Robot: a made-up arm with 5 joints.
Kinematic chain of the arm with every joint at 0, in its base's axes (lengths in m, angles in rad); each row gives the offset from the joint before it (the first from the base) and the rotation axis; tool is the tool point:
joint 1: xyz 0 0 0.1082 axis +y
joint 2: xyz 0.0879 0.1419 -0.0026 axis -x
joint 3: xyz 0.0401 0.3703 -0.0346 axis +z
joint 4: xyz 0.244 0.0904 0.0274 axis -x
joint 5: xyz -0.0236 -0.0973 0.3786 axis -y
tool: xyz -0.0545 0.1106 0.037
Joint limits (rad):
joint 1: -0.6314..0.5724
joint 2: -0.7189..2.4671
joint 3: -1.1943..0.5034
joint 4: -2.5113..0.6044
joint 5: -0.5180..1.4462
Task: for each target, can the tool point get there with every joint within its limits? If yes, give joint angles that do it. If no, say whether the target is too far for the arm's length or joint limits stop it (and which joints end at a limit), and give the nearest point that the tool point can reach.
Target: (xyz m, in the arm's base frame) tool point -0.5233 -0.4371 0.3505
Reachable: no: joint limits stop it (at a limit: joint 1, joint 2, joint 3, joint 4, joint 5) | nearest point -0.0882 -0.1775 0.2839 | short by 0.511 m
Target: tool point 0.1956 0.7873 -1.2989
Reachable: no: too far | nearest point 0.1085 0.4993 -0.6722 | short by 0.695 m
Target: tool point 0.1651 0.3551 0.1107
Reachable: yes | joints 0.2471 1.1202 -0.4645 -1.0570 -0.1208
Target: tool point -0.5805 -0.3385 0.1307
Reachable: no: joint limits stop it (at a limit: joint 1, joint 2, joint 3, joint 5) | nearest point -0.1195 -0.1127 0.2131 | short by 0.520 m
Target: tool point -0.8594 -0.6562 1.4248
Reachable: no: too far | nearest point -0.1947 0.2639 0.8040 | short by 1.294 m
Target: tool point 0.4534 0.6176 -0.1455
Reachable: yes | joints -0.3306 1.4390 -0.3450 0.0914 -0.3291
